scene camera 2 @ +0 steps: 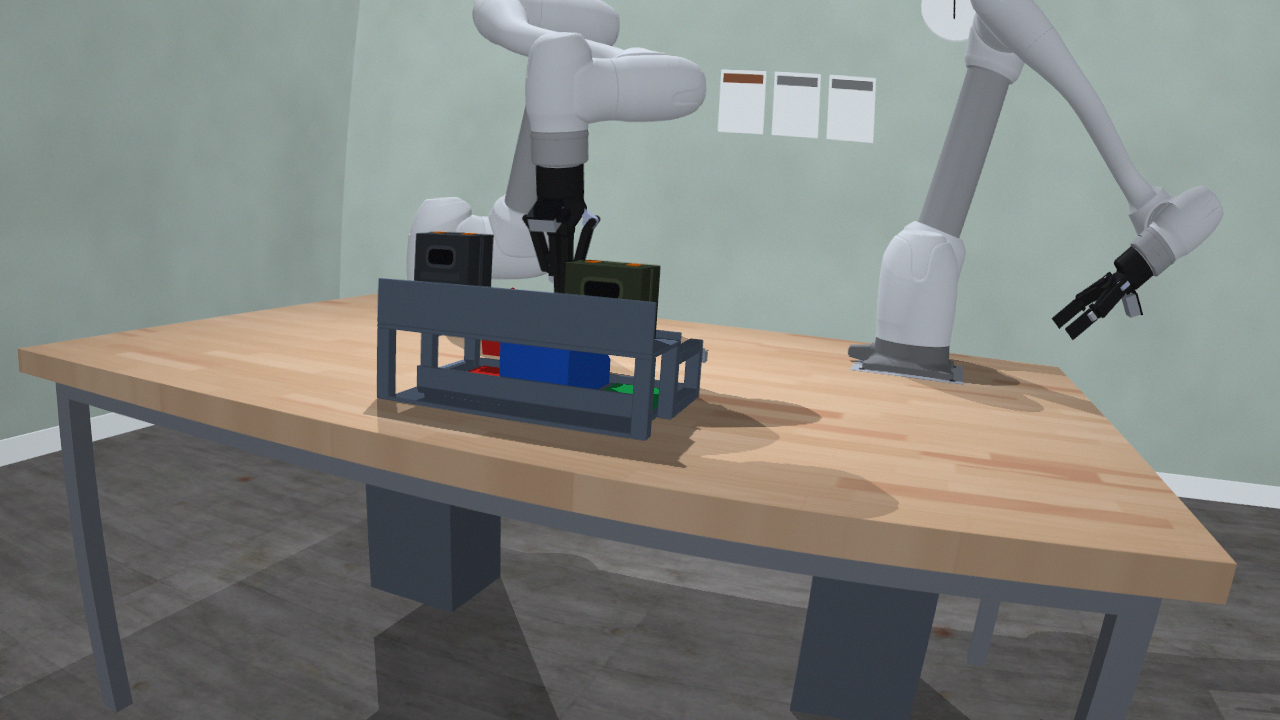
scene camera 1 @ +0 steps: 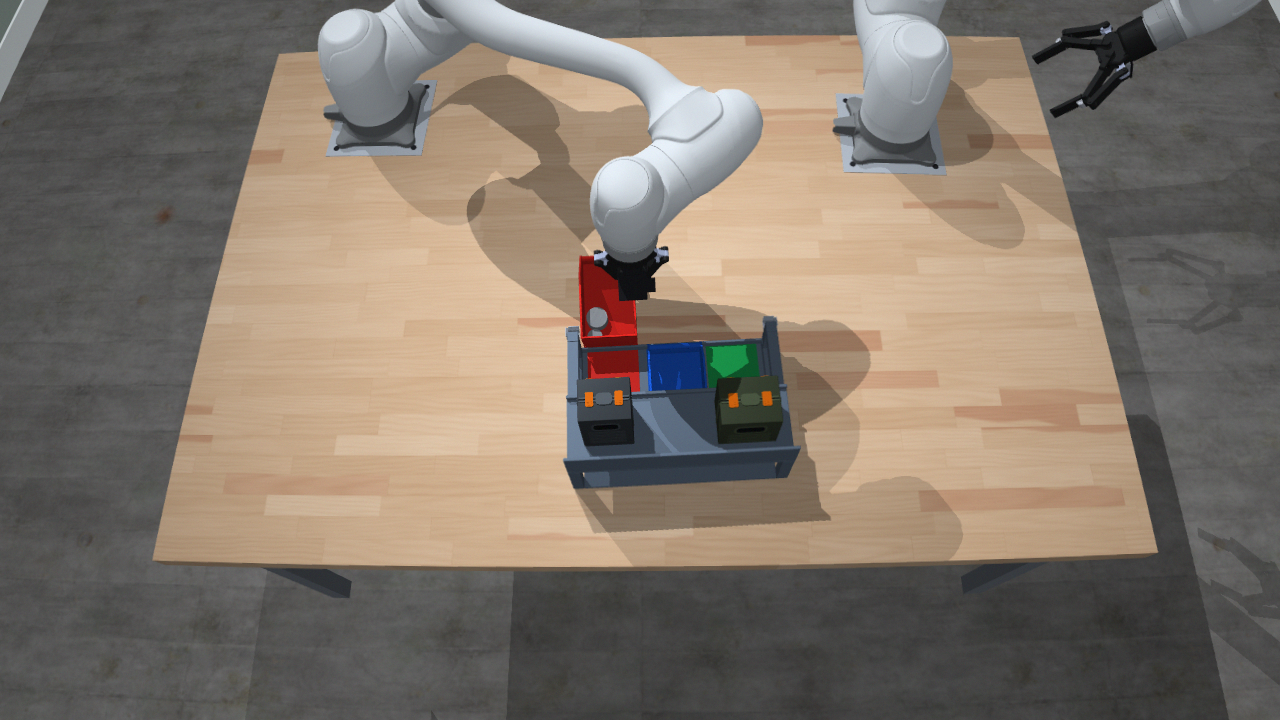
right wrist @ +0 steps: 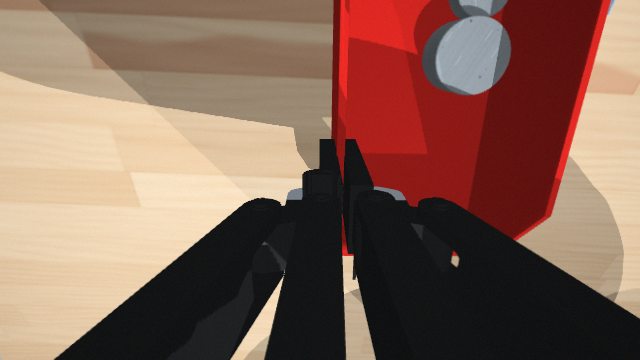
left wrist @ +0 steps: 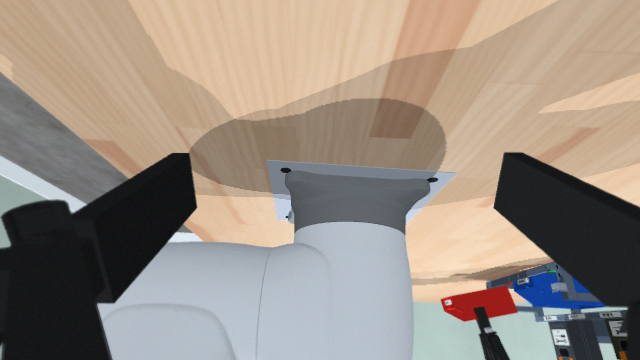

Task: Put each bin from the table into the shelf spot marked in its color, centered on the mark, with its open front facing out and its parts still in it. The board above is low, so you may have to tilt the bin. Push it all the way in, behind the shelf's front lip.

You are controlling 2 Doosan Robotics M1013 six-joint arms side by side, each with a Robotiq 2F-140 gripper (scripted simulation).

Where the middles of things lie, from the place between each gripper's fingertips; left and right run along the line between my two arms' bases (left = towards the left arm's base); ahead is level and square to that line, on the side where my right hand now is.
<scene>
Right now the red bin (scene camera 1: 597, 288) is 20 mm ahead of my right hand (scene camera 1: 633, 284), 50 mm to the right of it and 40 mm below it. Round my right hand: blue bin (scene camera 2: 581, 369): 170 mm ahead, 90 mm to the left, 80 mm below.
My left gripper (scene camera 1: 1043, 86) is now 760 mm to the left of the blue bin, 700 mm short of it and 80 mm above it. Round my left hand: red bin: 890 mm to the right, 550 mm ahead, 40 mm below.
</scene>
